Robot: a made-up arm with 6 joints. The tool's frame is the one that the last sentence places.
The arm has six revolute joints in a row. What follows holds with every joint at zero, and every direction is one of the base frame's. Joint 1 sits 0.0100 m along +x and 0.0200 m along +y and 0.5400 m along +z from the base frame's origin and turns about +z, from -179.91 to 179.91 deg. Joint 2 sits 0.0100 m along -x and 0.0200 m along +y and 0.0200 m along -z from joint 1 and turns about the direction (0, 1, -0.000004), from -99.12 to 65.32 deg. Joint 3 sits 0.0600 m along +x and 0.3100 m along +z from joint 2 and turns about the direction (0, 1, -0.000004), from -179.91 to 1.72 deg. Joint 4 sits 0.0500 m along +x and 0.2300 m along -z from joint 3 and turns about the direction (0, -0.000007, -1), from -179.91 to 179.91 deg. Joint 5 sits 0.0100 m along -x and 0.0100 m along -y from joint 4 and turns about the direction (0, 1, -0.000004), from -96.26 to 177.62 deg. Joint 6 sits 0.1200 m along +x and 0.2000 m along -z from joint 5 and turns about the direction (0, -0.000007, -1), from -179.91 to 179.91 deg. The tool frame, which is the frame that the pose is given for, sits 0.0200 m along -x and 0.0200 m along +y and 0.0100 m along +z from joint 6; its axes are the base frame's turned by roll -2.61, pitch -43.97 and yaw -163.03 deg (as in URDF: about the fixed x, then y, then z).
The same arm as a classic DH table. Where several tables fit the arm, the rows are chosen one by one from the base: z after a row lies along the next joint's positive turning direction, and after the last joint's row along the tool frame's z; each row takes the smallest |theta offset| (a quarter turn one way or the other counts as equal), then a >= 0, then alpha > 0; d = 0 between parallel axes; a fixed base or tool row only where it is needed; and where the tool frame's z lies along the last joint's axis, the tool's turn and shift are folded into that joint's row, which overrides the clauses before.
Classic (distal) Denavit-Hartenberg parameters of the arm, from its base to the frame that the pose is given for. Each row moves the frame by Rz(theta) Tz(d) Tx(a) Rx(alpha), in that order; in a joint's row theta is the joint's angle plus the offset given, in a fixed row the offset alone. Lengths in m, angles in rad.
base (fixed): theta offset 1.1071; d 0; a 0.0224; alpha 0
joint 1: theta offset -1.1071; d 0.52; a -0.01; alpha -1.5708
joint 2: theta offset -1.3796; d 0; a 0.3158; alpha 0
joint 3: theta offset 1.3796; d 0.02; a 0.05; alpha -1.5708
joint 4: theta offset 0; d 0.23; a -0.01; alpha 1.5708
joint 5: theta offset 0; d -0.01; a 0.12; alpha -1.5708
joint 6: theta offset 1.3402; d 0.1746; a -0.024; alpha 2.3731
tool (fixed): theta offset -1.5236; d -0.0214; a 0; alpha 0
Joint limits (rad, base to tool): -3.14..3.14 -1.73..1.14 -3.14..0.03 -3.14..3.14 -1.6801..3.1001 -3.14..3.14

